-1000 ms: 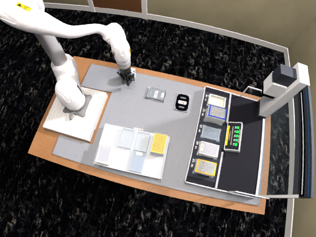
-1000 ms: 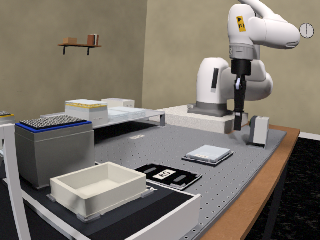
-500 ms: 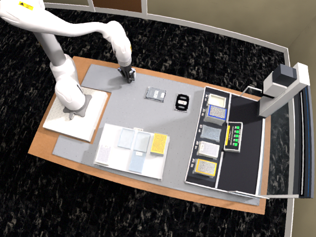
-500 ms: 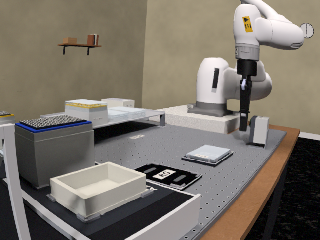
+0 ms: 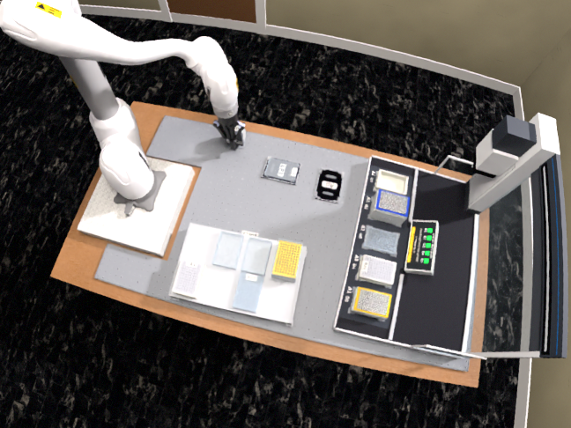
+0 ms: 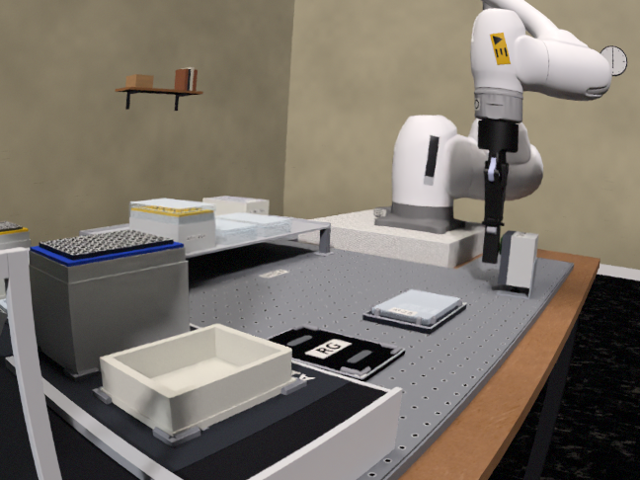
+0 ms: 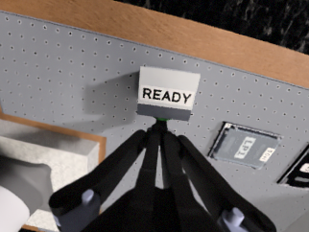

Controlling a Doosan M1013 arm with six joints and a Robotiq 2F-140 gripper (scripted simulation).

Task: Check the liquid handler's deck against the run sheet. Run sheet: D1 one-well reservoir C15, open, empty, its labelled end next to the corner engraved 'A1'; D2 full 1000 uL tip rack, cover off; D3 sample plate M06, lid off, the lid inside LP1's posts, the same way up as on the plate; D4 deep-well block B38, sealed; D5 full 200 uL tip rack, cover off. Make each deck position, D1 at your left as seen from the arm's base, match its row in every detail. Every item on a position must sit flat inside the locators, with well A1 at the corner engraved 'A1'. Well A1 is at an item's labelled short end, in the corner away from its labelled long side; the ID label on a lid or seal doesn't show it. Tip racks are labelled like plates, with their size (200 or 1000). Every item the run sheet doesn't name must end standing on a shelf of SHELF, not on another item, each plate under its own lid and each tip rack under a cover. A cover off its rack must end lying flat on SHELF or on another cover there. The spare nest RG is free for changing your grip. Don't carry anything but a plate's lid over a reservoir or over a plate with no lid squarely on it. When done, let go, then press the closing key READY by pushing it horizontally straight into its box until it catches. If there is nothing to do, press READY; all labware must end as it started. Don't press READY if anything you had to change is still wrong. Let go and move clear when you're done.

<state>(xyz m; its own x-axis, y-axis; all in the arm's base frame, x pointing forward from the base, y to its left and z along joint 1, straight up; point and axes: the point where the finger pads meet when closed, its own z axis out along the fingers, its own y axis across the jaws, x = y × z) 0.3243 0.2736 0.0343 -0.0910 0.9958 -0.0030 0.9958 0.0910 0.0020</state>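
Right now the ready key box is 4 cm to the left of my hand and 1 cm below it. Also, from my hand: shelf: 17 cm ahead, 51 cm to the right, 2 cm below; lid: 22 cm ahead, 4 cm to the right, 6 cm below; RG nest: 43 cm ahead, 6 cm to the right, 8 cm below.
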